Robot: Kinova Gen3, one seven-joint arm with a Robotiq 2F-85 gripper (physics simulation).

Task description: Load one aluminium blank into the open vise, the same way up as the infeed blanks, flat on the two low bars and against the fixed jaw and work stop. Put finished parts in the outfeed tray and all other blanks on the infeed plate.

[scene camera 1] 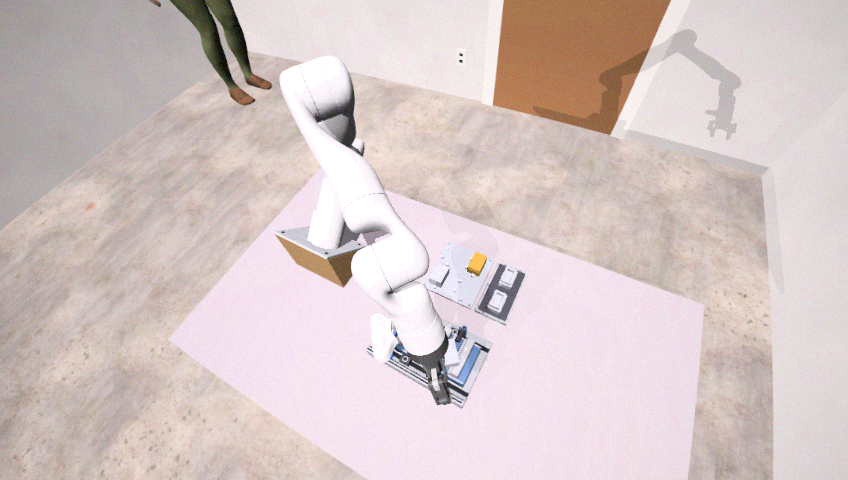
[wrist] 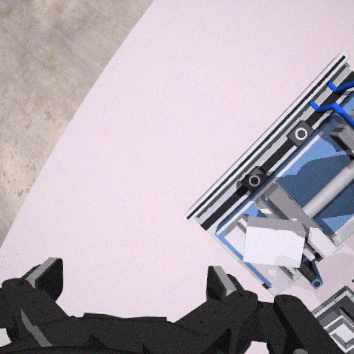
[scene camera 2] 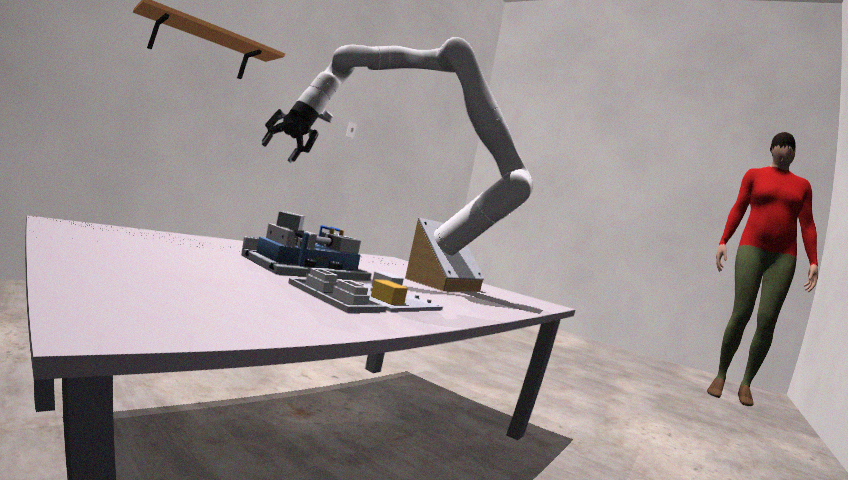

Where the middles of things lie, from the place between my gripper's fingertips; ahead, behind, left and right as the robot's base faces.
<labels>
I see my gripper 9 cm past the vise base (scene camera 2: 281, 254), 12 cm to the right of it and 23 cm above it. Also, from my hand: brass blank (scene camera 2: 383, 290) (4 cm behind, 41 cm to the left, 25 cm below); then infeed plate (scene camera 1: 458, 257) (9 cm behind, 37 cm to the left, 27 cm below); then outfeed tray (scene camera 1: 515, 290) (6 cm ahead, 36 cm to the left, 27 cm below).
</labels>
